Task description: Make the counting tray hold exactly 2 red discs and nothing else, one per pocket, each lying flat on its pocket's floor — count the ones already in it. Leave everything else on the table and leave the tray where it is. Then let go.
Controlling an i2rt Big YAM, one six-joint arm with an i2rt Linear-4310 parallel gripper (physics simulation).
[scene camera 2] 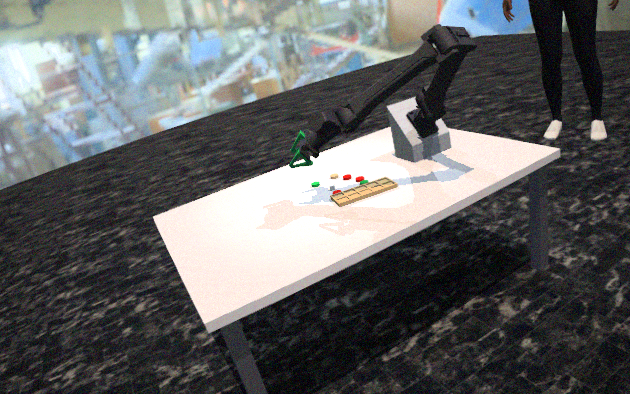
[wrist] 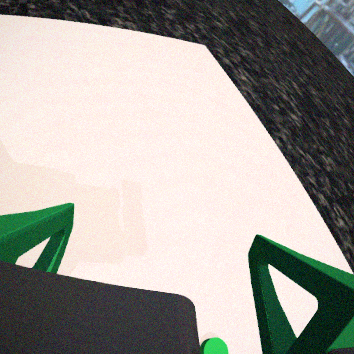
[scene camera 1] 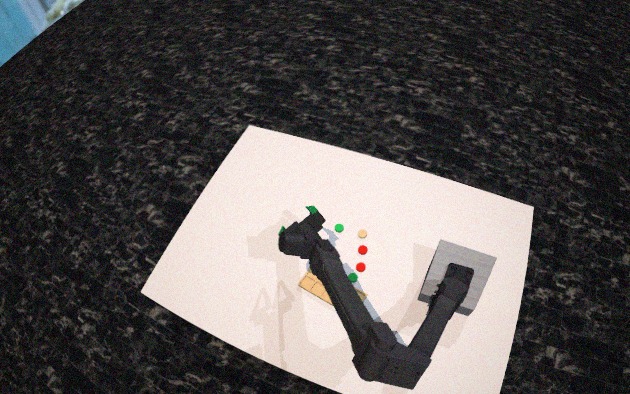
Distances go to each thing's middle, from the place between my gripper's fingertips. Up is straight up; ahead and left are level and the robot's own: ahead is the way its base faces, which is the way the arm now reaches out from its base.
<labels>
Right now my hand is 18 cm past the tan counting tray (scene camera 2: 378, 186), 16 cm above it and 14 cm to the right of it.
</labels>
